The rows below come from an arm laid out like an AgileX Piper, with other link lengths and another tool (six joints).
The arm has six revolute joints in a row. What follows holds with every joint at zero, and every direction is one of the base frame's.
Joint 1 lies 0.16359 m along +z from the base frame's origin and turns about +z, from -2.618 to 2.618 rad.
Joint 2 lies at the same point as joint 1 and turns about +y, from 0 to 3.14 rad.
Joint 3 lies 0.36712 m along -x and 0.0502 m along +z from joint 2 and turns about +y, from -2.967 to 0 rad.
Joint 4 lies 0.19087 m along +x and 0.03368 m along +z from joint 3 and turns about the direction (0.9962, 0, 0.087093), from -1.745 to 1.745 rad.
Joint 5 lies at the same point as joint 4 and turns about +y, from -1.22 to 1.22 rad.
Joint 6 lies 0.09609 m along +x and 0.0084 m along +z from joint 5 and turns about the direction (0.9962, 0, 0.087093), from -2.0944 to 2.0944 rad.
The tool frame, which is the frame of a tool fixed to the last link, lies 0.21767 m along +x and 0.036 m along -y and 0.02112 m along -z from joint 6; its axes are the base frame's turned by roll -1.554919, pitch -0.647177 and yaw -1.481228 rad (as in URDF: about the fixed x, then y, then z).
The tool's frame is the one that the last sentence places.
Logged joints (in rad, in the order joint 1, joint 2, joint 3, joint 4, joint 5, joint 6), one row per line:
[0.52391, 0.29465, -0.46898, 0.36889, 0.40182, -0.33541]
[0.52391, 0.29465, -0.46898, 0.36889, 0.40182, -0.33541]
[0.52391, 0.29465, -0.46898, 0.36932, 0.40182, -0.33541]
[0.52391, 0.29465, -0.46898, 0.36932, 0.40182, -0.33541]
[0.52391, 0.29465, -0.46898, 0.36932, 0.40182, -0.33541]
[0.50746, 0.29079, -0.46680, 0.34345, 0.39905, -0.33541]
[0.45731, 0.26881, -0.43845, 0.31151, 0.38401, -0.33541]
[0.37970, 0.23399, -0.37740, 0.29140, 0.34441, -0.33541]
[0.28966, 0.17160, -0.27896, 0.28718, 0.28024, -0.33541]
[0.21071, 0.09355, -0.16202, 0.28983, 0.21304, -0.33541]
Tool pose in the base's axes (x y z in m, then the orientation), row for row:
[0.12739, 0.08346, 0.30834, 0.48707, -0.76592, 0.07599, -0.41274]
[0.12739, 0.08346, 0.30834, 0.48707, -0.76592, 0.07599, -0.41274]
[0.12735, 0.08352, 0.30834, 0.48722, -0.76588, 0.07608, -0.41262]
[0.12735, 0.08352, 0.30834, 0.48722, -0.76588, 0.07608, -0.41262]
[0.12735, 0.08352, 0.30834, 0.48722, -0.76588, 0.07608, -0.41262]
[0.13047, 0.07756, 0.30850, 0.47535, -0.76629, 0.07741, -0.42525]
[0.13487, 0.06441, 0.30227, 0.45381, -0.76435, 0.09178, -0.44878]
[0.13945, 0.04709, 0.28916, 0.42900, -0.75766, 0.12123, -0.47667]
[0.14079, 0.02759, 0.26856, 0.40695, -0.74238, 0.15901, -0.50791]
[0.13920, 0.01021, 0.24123, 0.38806, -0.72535, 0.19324, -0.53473]
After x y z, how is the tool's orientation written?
As a quaternion, w x y z.
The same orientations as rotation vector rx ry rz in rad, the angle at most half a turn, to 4 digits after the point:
[-1.8628, 0.1848, -1.0038]
[-1.8628, 0.1848, -1.0038]
[-1.8626, 0.1850, -1.0035]
[-1.8626, 0.1850, -1.0035]
[-1.8626, 0.1850, -1.0035]
[-1.8734, 0.1892, -1.0396]
[-1.8867, 0.2265, -1.1077]
[-1.8913, 0.3026, -1.1899]
[-1.8720, 0.4010, -1.2808]
[-1.8452, 0.4916, -1.3603]

